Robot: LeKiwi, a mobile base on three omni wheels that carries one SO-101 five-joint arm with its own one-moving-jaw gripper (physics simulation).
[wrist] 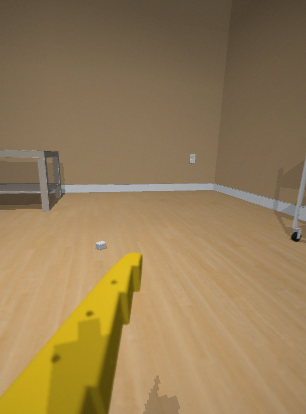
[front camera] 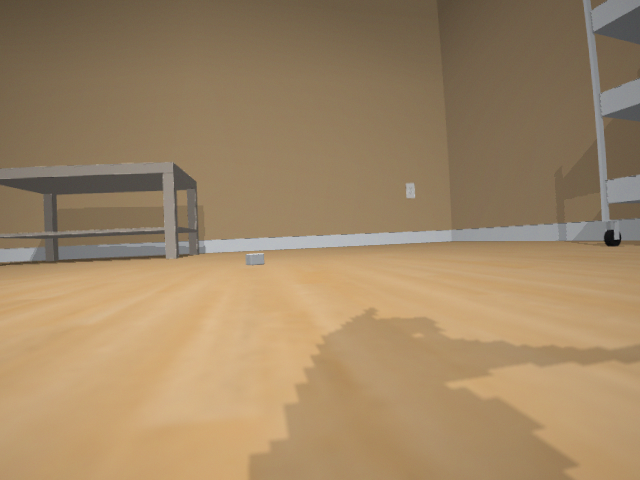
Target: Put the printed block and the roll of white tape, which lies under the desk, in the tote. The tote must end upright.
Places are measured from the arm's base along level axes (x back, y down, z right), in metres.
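Pixels of known places: hand at its tool point: (wrist: 141,267).
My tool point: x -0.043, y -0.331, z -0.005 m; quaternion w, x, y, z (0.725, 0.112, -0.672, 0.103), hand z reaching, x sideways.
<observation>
Behind a point stands the place of what it marks.
A small light grey block (front camera: 254,259) @(y 0.075, x -0.946, z -0.214 m) (wrist: 101,245) @(y 0.069, x -0.949, z -0.212 m), which looks like the printed block, lies on the floor ahead, a little left of the middle in the front view. It lies beyond the jaw tip and slightly left of it in the wrist view. One notched yellow jaw of my gripper shows in the wrist view; the moving jaw is out of the picture, so the gripper is fully open, and it is apart from the block. The roll of white tape, the desk and the tote do not show in either view.
A low grey table (front camera: 170,217) @(y -0.101, x -1.621, z -0.766 m) (wrist: 44,182) @(y -0.132, x -1.621, z -0.762 m) with a lower shelf stands at the left, near the back wall. A white wheeled cart (front camera: 597,113) @(y -0.314, x -1.085, z 0.808 m) (wrist: 300,200) @(y -0.142, x -1.086, z 0.816 m) stands at the right. An outlet (front camera: 410,190) @(y -0.311, x -2.737, z 0.570 m) (wrist: 192,158) @(y -0.313, x -2.735, z 0.567 m) is on the back wall. The arm's shadow falls on the floor ahead.
</observation>
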